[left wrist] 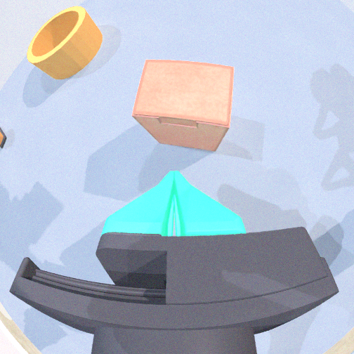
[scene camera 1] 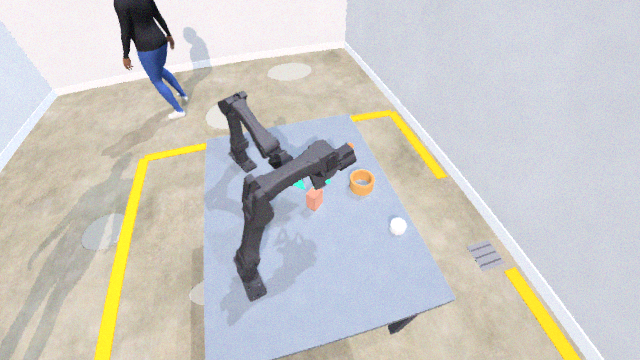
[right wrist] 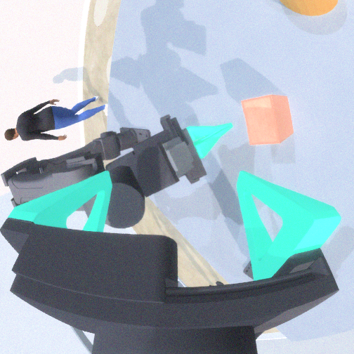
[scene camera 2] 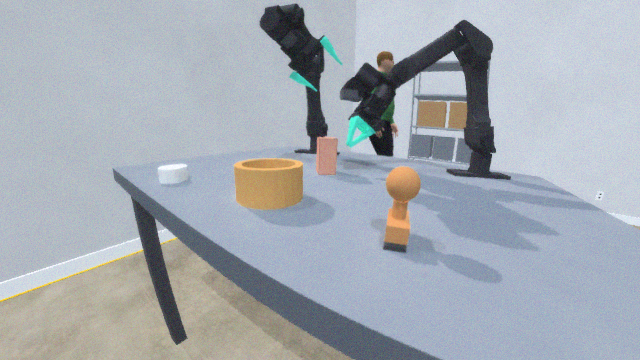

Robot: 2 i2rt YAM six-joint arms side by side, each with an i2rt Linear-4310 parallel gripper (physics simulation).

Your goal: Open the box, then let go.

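Places are measured from the left arm's base along level axes (x back, y right, z up), in centimetres.
Where they show: left gripper, fingertip midpoint: [scene camera 1: 303, 188] [scene camera 2: 348, 145]; right gripper, fingertip midpoint: [scene camera 2: 328, 77]; left arm's base, link origin: [scene camera 1: 242, 160] [scene camera 2: 478, 175]; right arm's base, link origin: [scene camera 1: 249, 275] [scene camera 2: 316, 153].
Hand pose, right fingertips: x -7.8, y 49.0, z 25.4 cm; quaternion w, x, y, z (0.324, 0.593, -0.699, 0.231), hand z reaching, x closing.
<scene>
Things, the pixels of their top centre, and the offset from my right fingertips.
- small salmon-pink box, top centre: [scene camera 2: 326, 137] [scene camera 1: 314, 191] dz -16.1, dx -2.1, dy -0.2 cm
- orange ring-shaped container, top centre: [scene camera 2: 268, 163] [scene camera 1: 362, 178] dz -19.5, dx -25.8, dy +6.9 cm
- white round piece, top centre: [scene camera 2: 172, 166] [scene camera 1: 398, 224] dz -22.3, dx -19.9, dy +33.5 cm
- orange ball-topped object, top centre: [scene camera 2: 405, 166] dz -16.9, dx -37.3, dy -12.2 cm
A small salmon-pink box [scene camera 1: 314, 199] [scene camera 2: 327, 156] [left wrist: 184, 92] [right wrist: 267, 120] stands upright on the table. Its lid is down, and a small notch shows under the lid's edge on the side facing my left gripper in the left wrist view. My left gripper [scene camera 2: 349, 145] [left wrist: 173, 178] [right wrist: 230, 124] is shut and empty, its tips a short way from the box, apart from it and above the table. My right gripper [scene camera 2: 329, 78] is open and empty, high above the table; in scene camera 1 its arm hides part of it.
An orange ring-shaped container [scene camera 1: 362, 182] [scene camera 2: 269, 185] [left wrist: 75, 50] stands near the box. A white round piece [scene camera 1: 398, 226] [scene camera 2: 173, 173] lies near the table edge. An orange ball-topped object [scene camera 2: 398, 215] stands in front in scene camera 2. People and a shelf unit [scene camera 2: 414, 120] are beyond the table.
</scene>
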